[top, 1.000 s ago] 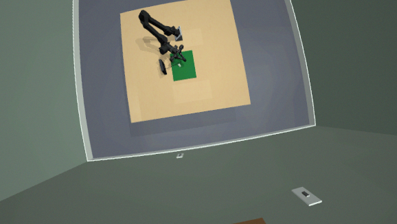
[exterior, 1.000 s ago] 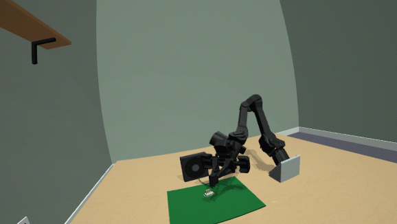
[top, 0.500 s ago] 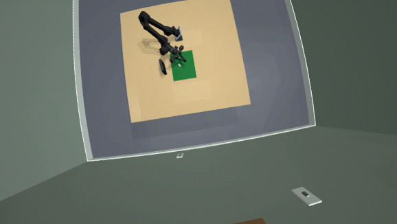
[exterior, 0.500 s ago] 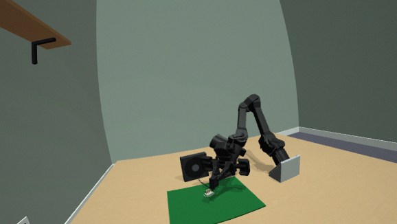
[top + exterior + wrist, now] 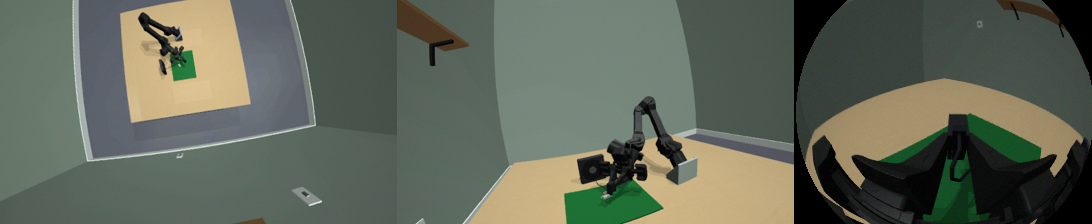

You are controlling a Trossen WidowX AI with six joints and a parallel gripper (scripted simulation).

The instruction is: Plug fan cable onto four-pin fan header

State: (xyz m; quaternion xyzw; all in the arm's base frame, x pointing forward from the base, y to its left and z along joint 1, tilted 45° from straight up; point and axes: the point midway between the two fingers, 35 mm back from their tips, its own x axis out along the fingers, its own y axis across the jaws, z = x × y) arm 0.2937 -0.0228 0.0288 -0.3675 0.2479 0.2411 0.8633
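Right now the green board is 100 mm below my gripper tip, 20 mm to the right of it and 10 mm ahead of it. The rest, counted from my gripper tip: pale four-pin header 90 mm below, 60 mm to the right; dark fan plug 10 mm below; black fan 210 mm to the right, 30 mm below.
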